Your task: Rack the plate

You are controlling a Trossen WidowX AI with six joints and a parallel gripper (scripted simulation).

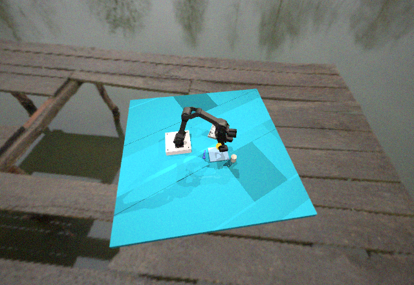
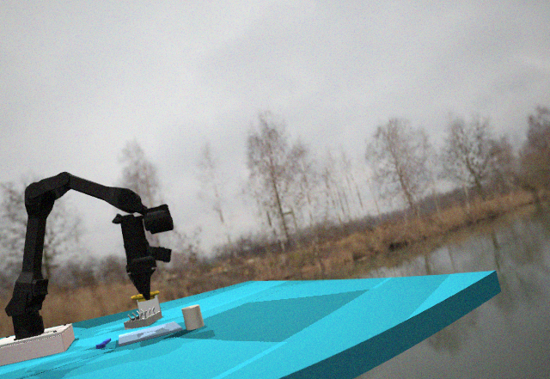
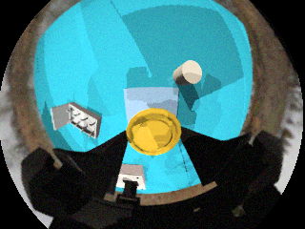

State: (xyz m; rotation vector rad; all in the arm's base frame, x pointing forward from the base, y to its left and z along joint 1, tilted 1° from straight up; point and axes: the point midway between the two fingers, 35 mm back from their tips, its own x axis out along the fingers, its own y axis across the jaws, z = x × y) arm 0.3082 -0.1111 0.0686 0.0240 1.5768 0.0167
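Now: gripper tip 220 mm to the right of the grey dish rack and 60 mm above it. From my gripper tip the other things lie so: yellow plate 10 mm above; then cream cup 90 mm ahead, 80 mm to the right, 60 mm below; then blue spoon 120 mm behind, 80 mm below.
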